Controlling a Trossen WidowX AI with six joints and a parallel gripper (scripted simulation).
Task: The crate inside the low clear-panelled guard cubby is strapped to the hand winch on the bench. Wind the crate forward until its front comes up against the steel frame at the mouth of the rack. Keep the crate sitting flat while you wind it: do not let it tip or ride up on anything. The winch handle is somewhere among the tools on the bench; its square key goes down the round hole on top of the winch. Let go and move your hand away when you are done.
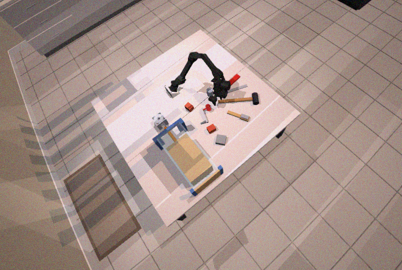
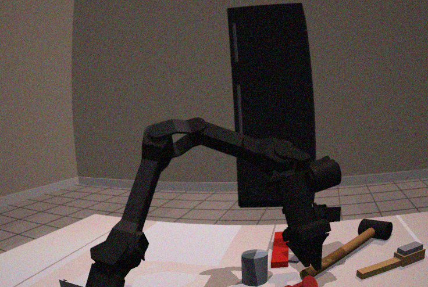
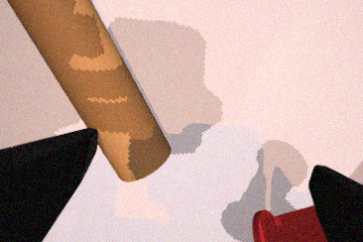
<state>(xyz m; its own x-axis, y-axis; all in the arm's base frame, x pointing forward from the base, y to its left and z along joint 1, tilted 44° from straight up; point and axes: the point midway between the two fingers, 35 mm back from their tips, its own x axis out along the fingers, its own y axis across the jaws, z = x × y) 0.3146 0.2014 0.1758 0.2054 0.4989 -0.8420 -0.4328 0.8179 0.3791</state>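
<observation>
Now: the red knob 1 cm behind my gripper tip, 10 cm to the right of it and 1 cm below it. Also, from my gripper tip: grey flat bar: 5 cm behind, 21 cm to the left, 4 cm below; then winch handle: 2 cm ahead, 14 cm to the right, 2 cm below; then brush: 18 cm ahead, 9 cm to the left, 2 cm below.
</observation>
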